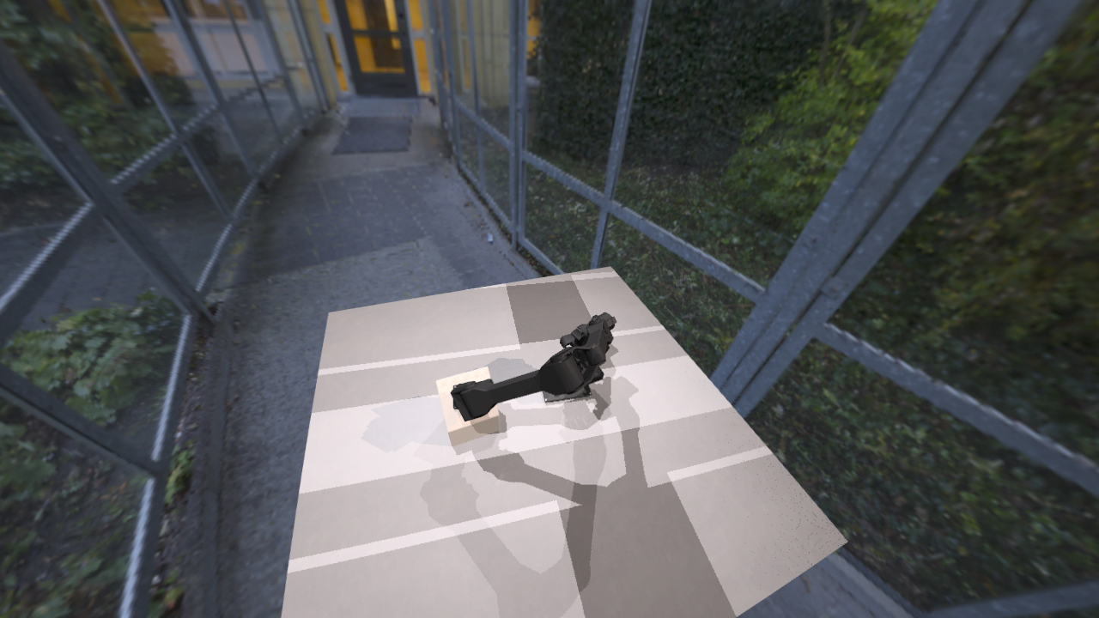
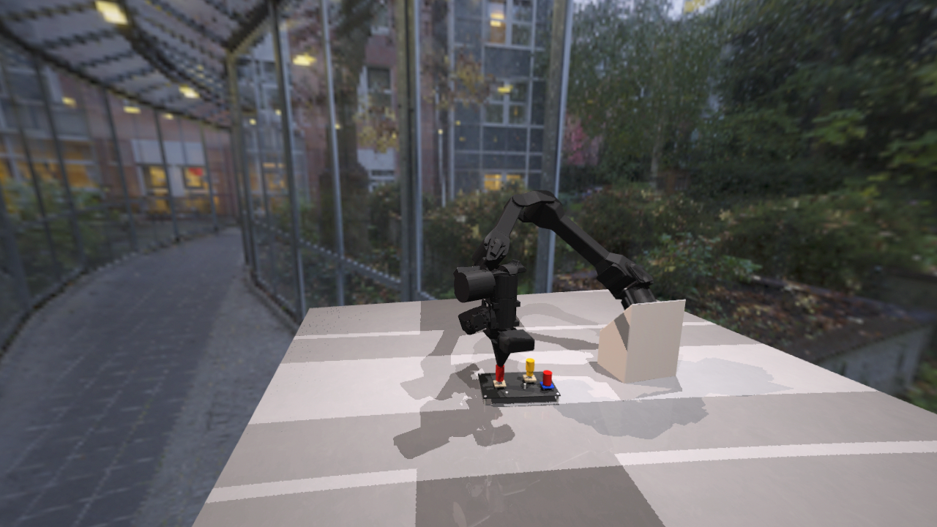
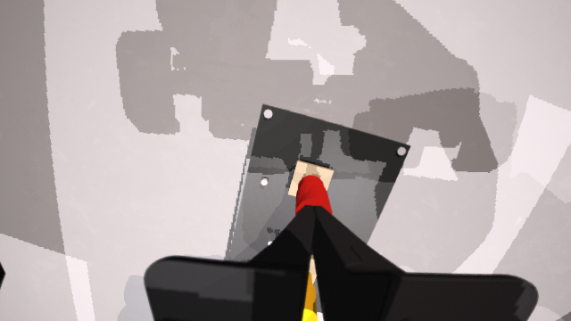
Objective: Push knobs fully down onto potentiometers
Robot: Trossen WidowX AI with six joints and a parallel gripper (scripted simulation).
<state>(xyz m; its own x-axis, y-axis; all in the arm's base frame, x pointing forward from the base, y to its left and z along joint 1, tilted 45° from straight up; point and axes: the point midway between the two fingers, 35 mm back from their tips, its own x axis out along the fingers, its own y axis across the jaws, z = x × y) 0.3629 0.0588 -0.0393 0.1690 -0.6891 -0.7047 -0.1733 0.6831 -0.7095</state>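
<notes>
Now: gripper tip 2 cm above the red knob. Round my gripper tip: yellow knob: 7 cm behind, 1 cm to the right, 2 cm below.
</notes>
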